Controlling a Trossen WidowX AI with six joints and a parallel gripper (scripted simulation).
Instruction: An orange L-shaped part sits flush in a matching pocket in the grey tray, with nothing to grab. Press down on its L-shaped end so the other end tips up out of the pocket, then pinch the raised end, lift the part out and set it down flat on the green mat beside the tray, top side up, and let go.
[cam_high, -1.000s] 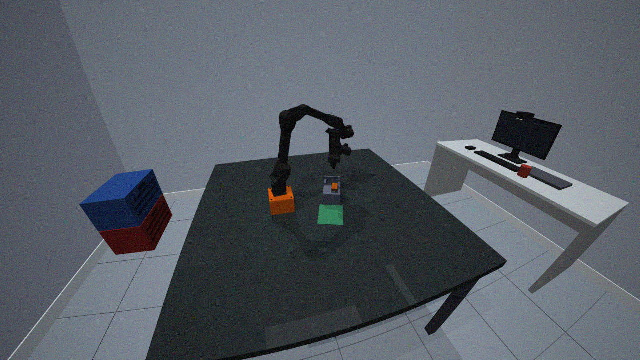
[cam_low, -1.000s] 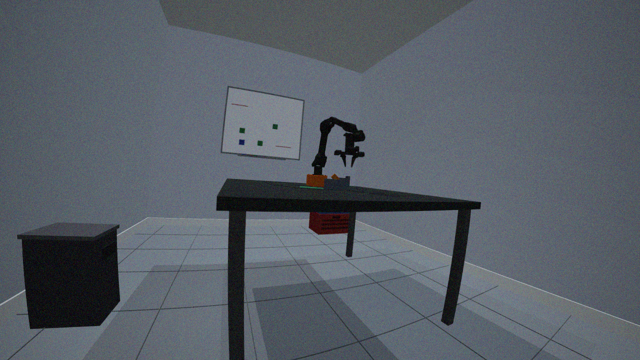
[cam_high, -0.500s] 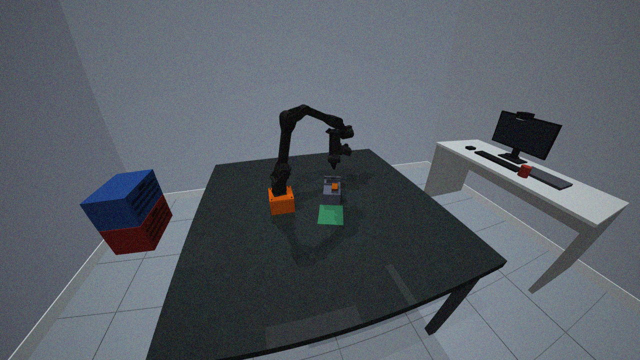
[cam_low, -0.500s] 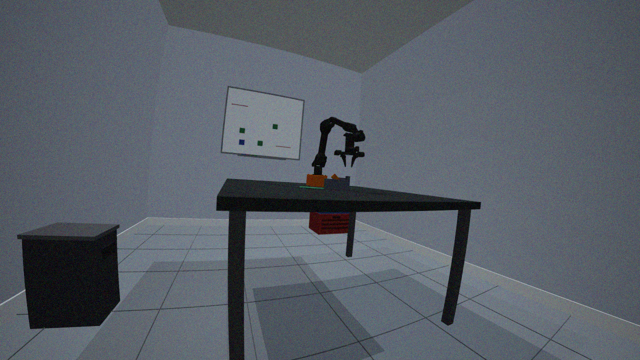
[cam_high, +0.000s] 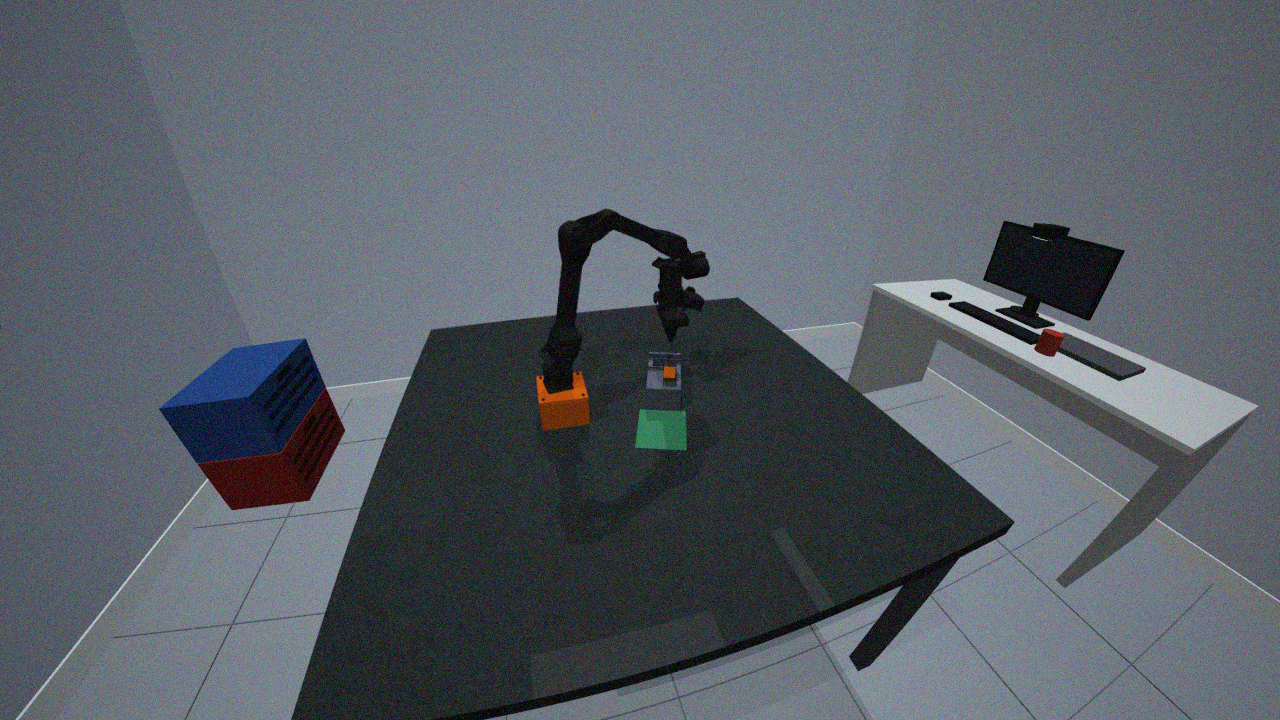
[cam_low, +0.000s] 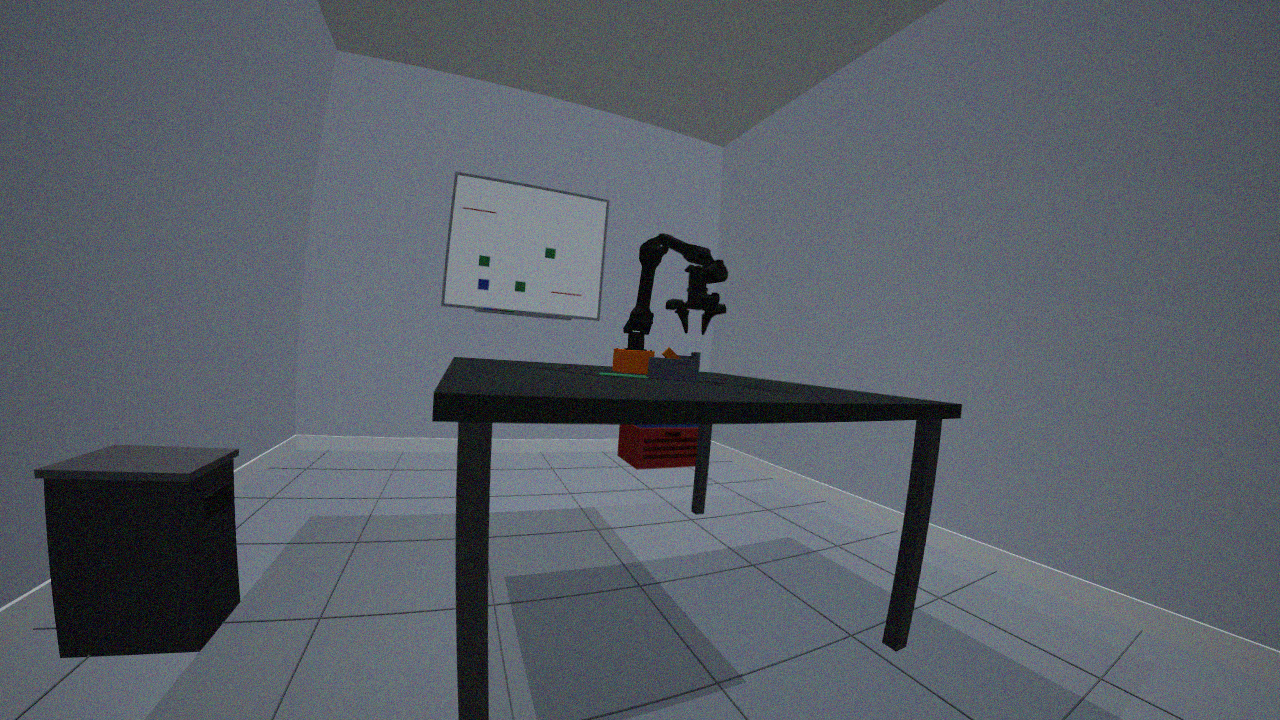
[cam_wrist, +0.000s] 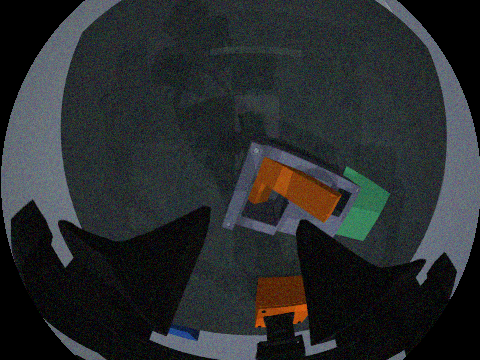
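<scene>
Right now the orange L-shaped part is 110 mm below my gripper tip, 30 mm to the right of it and 30 mm behind it. The rest, counted from my gripper tip: green mat: 180 mm to the right, 160 mm below, 110 mm behind.
</scene>
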